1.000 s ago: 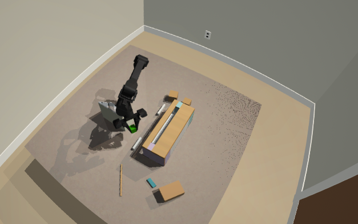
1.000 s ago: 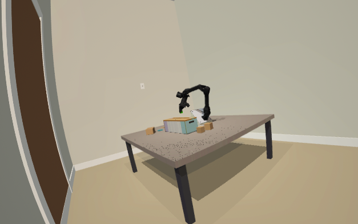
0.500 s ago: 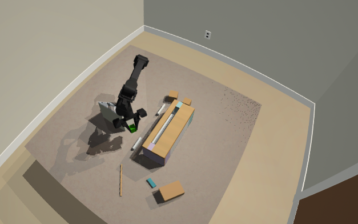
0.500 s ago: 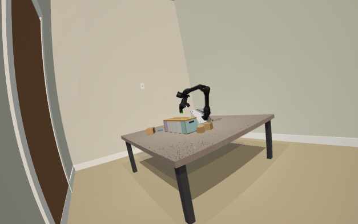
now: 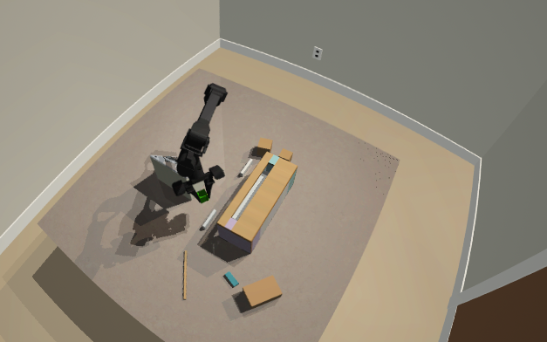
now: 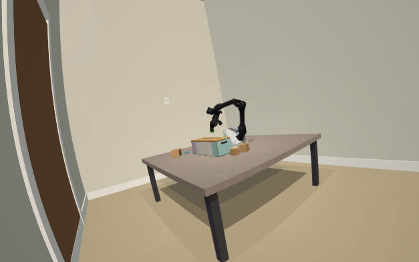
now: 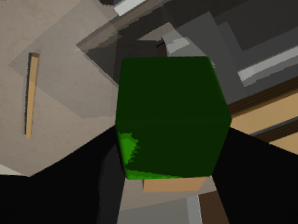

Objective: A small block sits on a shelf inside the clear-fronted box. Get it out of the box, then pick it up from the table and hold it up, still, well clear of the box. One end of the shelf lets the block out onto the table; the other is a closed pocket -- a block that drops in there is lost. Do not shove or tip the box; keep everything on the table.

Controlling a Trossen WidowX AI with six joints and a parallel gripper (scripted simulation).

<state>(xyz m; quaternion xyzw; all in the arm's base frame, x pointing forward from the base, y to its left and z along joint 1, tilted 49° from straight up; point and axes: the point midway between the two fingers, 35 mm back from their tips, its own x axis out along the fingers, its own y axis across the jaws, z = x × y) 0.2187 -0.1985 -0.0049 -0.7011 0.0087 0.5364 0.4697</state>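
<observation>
Now: the green block 1 cm to the left of my gripper tip and 1 cm behind it. From my gripper tip the other things lie so: thin wooden stick 25 cm to the right, 17 cm below, 5 cm ahead; then long box 16 cm to the left, 11 cm below, 10 cm ahead.
</observation>
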